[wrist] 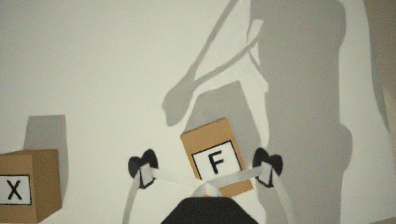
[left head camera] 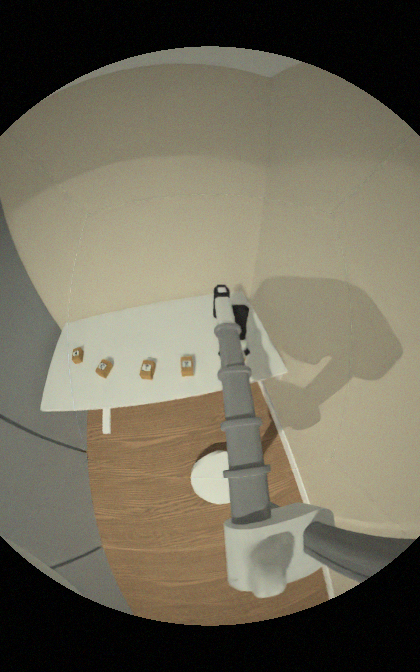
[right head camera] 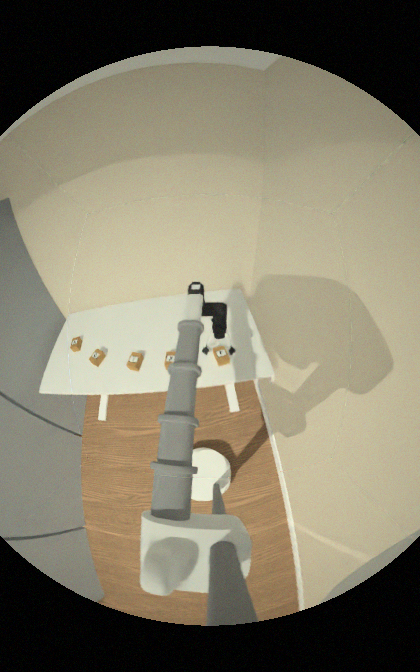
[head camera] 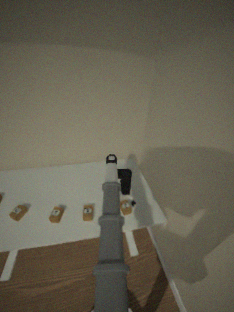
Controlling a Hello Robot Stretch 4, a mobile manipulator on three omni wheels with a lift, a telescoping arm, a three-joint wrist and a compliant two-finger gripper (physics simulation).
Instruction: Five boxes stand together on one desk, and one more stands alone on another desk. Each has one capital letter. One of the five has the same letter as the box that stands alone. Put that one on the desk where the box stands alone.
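An orange-brown box with the letter F stands slightly turned at the right end of the white desk. My gripper is open above the F box, with one fingertip on either side and nothing held. The X box stands to its left. Farther left are a third box, a fourth box and a fifth box, their letters too small to read surely. The lone box does not show.
The telescoping arm reaches over the desk's front edge. Walls stand behind the desk and to its right. The wooden floor lies in front, with the round white base part below the arm.
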